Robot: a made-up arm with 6 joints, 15 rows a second.
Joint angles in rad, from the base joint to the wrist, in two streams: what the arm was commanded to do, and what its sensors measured. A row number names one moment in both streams.
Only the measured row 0 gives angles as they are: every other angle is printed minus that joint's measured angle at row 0.
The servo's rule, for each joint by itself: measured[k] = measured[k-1] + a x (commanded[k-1-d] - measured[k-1]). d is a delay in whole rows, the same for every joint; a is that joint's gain. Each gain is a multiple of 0.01, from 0.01 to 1. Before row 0 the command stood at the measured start. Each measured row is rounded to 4 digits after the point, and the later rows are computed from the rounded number. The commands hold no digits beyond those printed.
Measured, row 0:
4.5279, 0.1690, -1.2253, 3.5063, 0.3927, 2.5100
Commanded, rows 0 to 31:
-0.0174, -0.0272, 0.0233, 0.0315, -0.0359, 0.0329
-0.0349, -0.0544, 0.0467, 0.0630, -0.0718, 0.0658
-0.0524, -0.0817, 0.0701, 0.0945, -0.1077, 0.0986
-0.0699, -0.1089, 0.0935, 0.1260, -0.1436, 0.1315
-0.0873, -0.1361, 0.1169, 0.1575, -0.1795, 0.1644
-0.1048, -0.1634, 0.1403, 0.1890, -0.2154, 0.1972
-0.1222, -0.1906, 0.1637, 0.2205, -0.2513, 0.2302
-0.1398, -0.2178, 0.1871, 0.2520, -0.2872, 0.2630
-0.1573, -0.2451, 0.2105, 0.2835, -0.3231, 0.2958
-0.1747, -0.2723, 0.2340, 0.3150, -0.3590, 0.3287
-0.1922, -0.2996, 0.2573, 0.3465, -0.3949, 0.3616
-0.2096, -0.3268, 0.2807, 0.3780, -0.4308, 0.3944
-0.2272, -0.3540, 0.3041, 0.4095, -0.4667, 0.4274
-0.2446, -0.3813, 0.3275, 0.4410, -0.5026, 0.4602
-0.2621, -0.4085, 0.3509, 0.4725, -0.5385, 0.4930
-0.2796, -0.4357, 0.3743, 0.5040, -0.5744, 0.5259
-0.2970, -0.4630, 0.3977, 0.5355, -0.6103, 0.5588
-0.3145, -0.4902, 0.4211, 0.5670, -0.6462, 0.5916
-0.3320, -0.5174, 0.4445, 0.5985, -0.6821, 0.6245
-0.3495, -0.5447, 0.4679, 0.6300, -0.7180, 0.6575
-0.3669, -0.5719, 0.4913, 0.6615, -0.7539, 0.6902
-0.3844, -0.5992, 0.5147, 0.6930, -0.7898, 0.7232
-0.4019, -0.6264, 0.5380, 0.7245, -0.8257, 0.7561
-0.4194, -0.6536, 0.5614, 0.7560, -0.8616, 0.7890
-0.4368, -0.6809, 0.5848, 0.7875, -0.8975, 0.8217
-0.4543, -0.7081, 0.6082, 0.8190, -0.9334, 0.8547
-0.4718, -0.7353, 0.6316, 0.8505, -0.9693, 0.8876
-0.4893, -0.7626, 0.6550, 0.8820, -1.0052, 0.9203
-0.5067, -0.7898, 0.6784, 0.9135, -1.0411, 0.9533
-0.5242, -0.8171, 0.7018, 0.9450, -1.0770, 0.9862
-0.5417, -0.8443, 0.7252, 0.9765, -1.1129, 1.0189
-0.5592, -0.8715, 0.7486, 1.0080, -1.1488, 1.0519
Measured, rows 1 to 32:
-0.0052, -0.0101, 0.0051, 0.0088, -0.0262, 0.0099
-0.0141, -0.0265, 0.0143, 0.0240, -0.0595, 0.0267
-0.0256, -0.0469, 0.0266, 0.0437, -0.0947, 0.0483
-0.0389, -0.0698, 0.0413, 0.0667, -0.1304, 0.0733
-0.0534, -0.0943, 0.0579, 0.0921, -0.1662, 0.1006
-0.0688, -0.1199, 0.0760, 0.1192, -0.2021, 0.1296
-0.0848, -0.1461, 0.0953, 0.1476, -0.2380, 0.1598
-0.1013, -0.1726, 0.1155, 0.1768, -0.2739, 0.1908
-0.1181, -0.1994, 0.1364, 0.2067, -0.3098, 0.2223
-0.1351, -0.2264, 0.1579, 0.2370, -0.3457, 0.2542
-0.1522, -0.2535, 0.1798, 0.2677, -0.3816, 0.2864
-0.1694, -0.2806, 0.2020, 0.2986, -0.4175, 0.3188
-0.1867, -0.3078, 0.2245, 0.3297, -0.4534, 0.3514
-0.2041, -0.3350, 0.2472, 0.3609, -0.4893, 0.3840
-0.2215, -0.3622, 0.2700, 0.3921, -0.5252, 0.4167
-0.2389, -0.3894, 0.2929, 0.4234, -0.5611, 0.4495
-0.2563, -0.4166, 0.3160, 0.4548, -0.5970, 0.4823
-0.2738, -0.4438, 0.3391, 0.4862, -0.6329, 0.5151
-0.2913, -0.4710, 0.3623, 0.5176, -0.6688, 0.5479
-0.3088, -0.4983, 0.3855, 0.5491, -0.7047, 0.5808
-0.3262, -0.5255, 0.4088, 0.5806, -0.7406, 0.6136
-0.3437, -0.5528, 0.4321, 0.6121, -0.7765, 0.6465
-0.3612, -0.5800, 0.4554, 0.6436, -0.8124, 0.6794
-0.3787, -0.6072, 0.4787, 0.6751, -0.8483, 0.7123
-0.3961, -0.6345, 0.5020, 0.7066, -0.8842, 0.7451
-0.4136, -0.6617, 0.5254, 0.7381, -0.9201, 0.7780
-0.4311, -0.6889, 0.5488, 0.7696, -0.9560, 0.8109
-0.4486, -0.7162, 0.5722, 0.8011, -0.9919, 0.8437
-0.4660, -0.7434, 0.5956, 0.8326, -1.0278, 0.8766
-0.4835, -0.7707, 0.6190, 0.8641, -1.0637, 0.9095
-0.5010, -0.7979, 0.6424, 0.8956, -1.0996, 0.9423
-0.5185, -0.8251, 0.6658, 0.9271, -1.1355, 0.9752
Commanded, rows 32 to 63:
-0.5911, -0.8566, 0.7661, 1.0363, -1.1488, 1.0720
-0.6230, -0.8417, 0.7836, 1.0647, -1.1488, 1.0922
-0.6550, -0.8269, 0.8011, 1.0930, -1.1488, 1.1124
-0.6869, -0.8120, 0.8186, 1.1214, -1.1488, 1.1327
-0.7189, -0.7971, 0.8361, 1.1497, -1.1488, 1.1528
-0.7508, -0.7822, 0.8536, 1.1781, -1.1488, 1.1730
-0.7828, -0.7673, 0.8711, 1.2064, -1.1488, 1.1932
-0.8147, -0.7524, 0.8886, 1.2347, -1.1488, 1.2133
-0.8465, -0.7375, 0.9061, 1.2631, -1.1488, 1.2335
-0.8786, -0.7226, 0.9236, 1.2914, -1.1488, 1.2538
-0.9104, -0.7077, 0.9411, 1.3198, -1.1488, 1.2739
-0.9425, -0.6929, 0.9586, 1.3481, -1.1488, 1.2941
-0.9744, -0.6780, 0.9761, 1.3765, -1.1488, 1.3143
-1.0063, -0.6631, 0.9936, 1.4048, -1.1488, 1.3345
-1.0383, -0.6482, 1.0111, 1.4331, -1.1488, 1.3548
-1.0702, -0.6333, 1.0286, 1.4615, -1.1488, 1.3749
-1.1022, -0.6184, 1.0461, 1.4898, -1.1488, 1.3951
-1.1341, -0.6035, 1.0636, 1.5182, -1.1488, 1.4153
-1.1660, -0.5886, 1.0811, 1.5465, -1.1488, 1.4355
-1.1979, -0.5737, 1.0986, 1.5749, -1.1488, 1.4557
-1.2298, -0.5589, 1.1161, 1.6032, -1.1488, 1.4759
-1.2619, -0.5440, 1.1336, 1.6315, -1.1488, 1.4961
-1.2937, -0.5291, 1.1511, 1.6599, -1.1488, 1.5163
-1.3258, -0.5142, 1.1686, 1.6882, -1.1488, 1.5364
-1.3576, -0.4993, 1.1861, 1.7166, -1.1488, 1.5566
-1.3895, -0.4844, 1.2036, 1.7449, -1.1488, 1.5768
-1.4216, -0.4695, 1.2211, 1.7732, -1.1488, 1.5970
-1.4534, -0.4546, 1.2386, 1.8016, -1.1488, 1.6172
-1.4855, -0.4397, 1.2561, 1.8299, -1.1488, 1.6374
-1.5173, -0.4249, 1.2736, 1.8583, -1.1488, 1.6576
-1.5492, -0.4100, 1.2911, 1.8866, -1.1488, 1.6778
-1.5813, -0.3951, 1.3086, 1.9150, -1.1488, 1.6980
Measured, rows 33 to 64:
-0.5403, -0.8368, 0.6879, 0.9577, -1.1452, 1.0042
-0.5651, -0.8386, 0.7090, 0.9877, -1.1478, 1.0306
-0.5921, -0.8343, 0.7293, 1.0172, -1.1485, 1.0551
-0.6205, -0.8260, 0.7489, 1.0464, -1.1487, 1.0784
-0.6500, -0.8153, 0.7681, 1.0753, -1.1488, 1.1007
-0.6802, -0.8031, 0.7869, 1.1041, -1.1488, 1.1224
-0.7110, -0.7899, 0.8054, 1.1327, -1.1488, 1.1436
-0.7421, -0.7760, 0.8237, 1.1613, -1.1488, 1.1645
-0.7734, -0.7618, 0.8418, 1.1898, -1.1488, 1.1852
-0.8050, -0.7473, 0.8598, 1.2182, -1.1488, 1.2058
-0.8366, -0.7326, 0.8777, 1.2466, -1.1488, 1.2262
-0.8684, -0.7179, 0.8955, 1.2750, -1.1488, 1.2466
-0.9002, -0.7031, 0.9132, 1.3034, -1.1488, 1.2669
-0.9320, -0.6883, 0.9309, 1.3318, -1.1488, 1.2872
-0.9639, -0.6735, 0.9485, 1.3602, -1.1488, 1.3075
-0.9958, -0.6586, 0.9661, 1.3886, -1.1488, 1.3277
-1.0277, -0.6437, 0.9837, 1.4169, -1.1488, 1.3479
-1.0596, -0.6288, 1.0013, 1.4453, -1.1488, 1.3681
-1.0915, -0.6139, 1.0189, 1.4736, -1.1488, 1.3883
-1.1234, -0.5990, 1.0364, 1.5020, -1.1488, 1.4085
-1.1553, -0.5842, 1.0539, 1.5303, -1.1488, 1.4287
-1.1873, -0.5693, 1.0714, 1.5586, -1.1488, 1.4489
-1.2192, -0.5544, 1.0889, 1.5870, -1.1488, 1.4691
-1.2512, -0.5395, 1.1064, 1.6153, -1.1488, 1.4893
-1.2831, -0.5246, 1.1239, 1.6437, -1.1488, 1.5095
-1.3150, -0.5097, 1.1414, 1.6720, -1.1488, 1.5297
-1.3470, -0.4948, 1.1589, 1.7003, -1.1488, 1.5499
-1.3789, -0.4799, 1.1764, 1.7287, -1.1488, 1.5701
-1.4109, -0.4650, 1.1939, 1.7570, -1.1488, 1.5903
-1.4428, -0.4502, 1.2114, 1.7854, -1.1488, 1.6105
-1.4747, -0.4353, 1.2289, 1.8137, -1.1488, 1.6307
-1.5067, -0.4204, 1.2464, 1.8421, -1.1488, 1.6509

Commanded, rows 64 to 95:
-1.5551, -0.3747, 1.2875, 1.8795, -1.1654, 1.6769
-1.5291, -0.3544, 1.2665, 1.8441, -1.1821, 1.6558
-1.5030, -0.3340, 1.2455, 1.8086, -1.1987, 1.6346
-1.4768, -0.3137, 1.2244, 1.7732, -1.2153, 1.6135
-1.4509, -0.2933, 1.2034, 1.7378, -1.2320, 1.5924
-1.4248, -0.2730, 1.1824, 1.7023, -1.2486, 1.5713
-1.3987, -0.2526, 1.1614, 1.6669, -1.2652, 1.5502
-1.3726, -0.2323, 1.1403, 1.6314, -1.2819, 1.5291
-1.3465, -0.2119, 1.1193, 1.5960, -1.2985, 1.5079
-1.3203, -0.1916, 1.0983, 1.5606, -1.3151, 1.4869
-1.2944, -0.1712, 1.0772, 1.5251, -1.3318, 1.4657
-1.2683, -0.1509, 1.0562, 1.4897, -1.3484, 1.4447
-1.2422, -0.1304, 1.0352, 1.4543, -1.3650, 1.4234
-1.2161, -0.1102, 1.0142, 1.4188, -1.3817, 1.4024
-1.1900, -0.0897, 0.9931, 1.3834, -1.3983, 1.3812
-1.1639, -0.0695, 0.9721, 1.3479, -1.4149, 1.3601
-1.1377, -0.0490, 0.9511, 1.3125, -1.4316, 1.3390
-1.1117, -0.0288, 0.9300, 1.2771, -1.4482, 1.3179
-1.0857, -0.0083, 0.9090, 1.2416, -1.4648, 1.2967
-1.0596, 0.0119, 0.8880, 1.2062, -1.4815, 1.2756
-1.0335, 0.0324, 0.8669, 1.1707, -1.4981, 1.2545
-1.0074, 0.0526, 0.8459, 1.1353, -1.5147, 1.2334
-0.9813, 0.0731, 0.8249, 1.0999, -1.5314, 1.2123
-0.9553, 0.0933, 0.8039, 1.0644, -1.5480, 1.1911
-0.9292, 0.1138, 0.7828, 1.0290, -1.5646, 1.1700
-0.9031, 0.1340, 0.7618, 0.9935, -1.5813, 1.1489
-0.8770, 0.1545, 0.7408, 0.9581, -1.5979, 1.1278
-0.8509, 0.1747, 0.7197, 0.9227, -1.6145, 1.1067
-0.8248, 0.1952, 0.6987, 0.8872, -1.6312, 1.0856
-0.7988, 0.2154, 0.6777, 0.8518, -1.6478, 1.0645
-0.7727, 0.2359, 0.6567, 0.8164, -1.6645, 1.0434
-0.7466, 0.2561, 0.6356, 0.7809, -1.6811, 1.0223
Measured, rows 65 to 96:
-1.5212, -0.4035, 1.2554, 1.8526, -1.1609, 1.6587
-1.5236, -0.3853, 1.2578, 1.8502, -1.1764, 1.6578
-1.5174, -0.3663, 1.2551, 1.8386, -1.1927, 1.6508
-1.5052, -0.3468, 1.2483, 1.8203, -1.2092, 1.6396
-1.4889, -0.3270, 1.2384, 1.7972, -1.2258, 1.6254
-1.4697, -0.3070, 1.2261, 1.7706, -1.2424, 1.6092
-1.4484, -0.2869, 1.2119, 1.7416, -1.2590, 1.5915
-1.4257, -0.2667, 1.1961, 1.7107, -1.2757, 1.5728
-1.4019, -0.2464, 1.1792, 1.6786, -1.2923, 1.5533
-1.3774, -0.2261, 1.1614, 1.6456, -1.3089, 1.5334
-1.3525, -0.2058, 1.1429, 1.6119, -1.3256, 1.5131
-1.3272, -0.1855, 1.1238, 1.5777, -1.3422, 1.4926
-1.3017, -0.1651, 1.1043, 1.5431, -1.3588, 1.4718
-1.2760, -0.1448, 1.0845, 1.5083, -1.3755, 1.4510
-1.2502, -0.1244, 1.0644, 1.4733, -1.3921, 1.4301
-1.2243, -0.1041, 1.0441, 1.4382, -1.4087, 1.4091
-1.1983, -0.0837, 1.0236, 1.4030, -1.4254, 1.3881
-1.1723, -0.0634, 1.0030, 1.3677, -1.4420, 1.3670
-1.1463, -0.0430, 0.9823, 1.3324, -1.4586, 1.3459
-1.1203, -0.0227, 0.9616, 1.2971, -1.4753, 1.3248
-1.0943, -0.0023, 0.9408, 1.2617, -1.4919, 1.3037
-1.0682, 0.0180, 0.9199, 1.2263, -1.5085, 1.2826
-1.0421, 0.0384, 0.8990, 1.1909, -1.5252, 1.2615
-1.0161, 0.0587, 0.8781, 1.1555, -1.5418, 1.2404
-0.9900, 0.0791, 0.8571, 1.1201, -1.5584, 1.2193
-0.9639, 0.0994, 0.8361, 1.0847, -1.5751, 1.1982
-0.9378, 0.1198, 0.8151, 1.0493, -1.5917, 1.1771
-0.9117, 0.1401, 0.7941, 1.0139, -1.6083, 1.1560
-0.8856, 0.1605, 0.7731, 0.9784, -1.6250, 1.1349
-0.8596, 0.1808, 0.7521, 0.9430, -1.6416, 1.1138
-0.8335, 0.2012, 0.7311, 0.9076, -1.6583, 1.0927
-0.8074, 0.2215, 0.7101, 0.8721, -1.6749, 1.0716

